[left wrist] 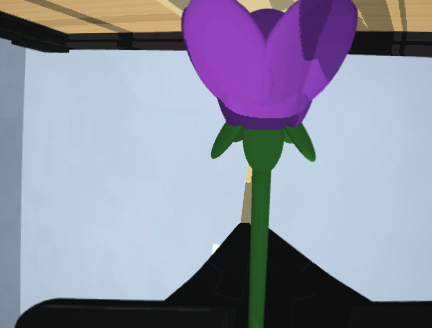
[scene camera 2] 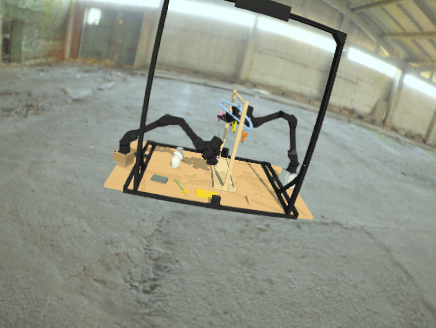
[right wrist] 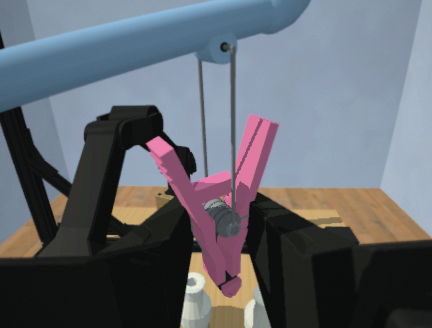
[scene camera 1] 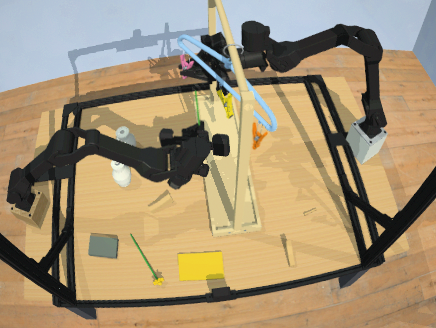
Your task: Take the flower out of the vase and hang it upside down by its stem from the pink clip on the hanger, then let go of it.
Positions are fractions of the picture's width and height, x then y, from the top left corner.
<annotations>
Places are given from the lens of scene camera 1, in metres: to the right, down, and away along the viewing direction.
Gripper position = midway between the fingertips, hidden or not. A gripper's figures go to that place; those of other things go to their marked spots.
my left gripper (scene camera 1: 0.46,0.37): -0.04, -0.12, 1.11
my right gripper (scene camera 1: 0.41,0.21): -0.09, -0.22, 0.91
yellow pad (scene camera 1: 0.46,0.81): -0.05, 0.28, 1.02
</annotations>
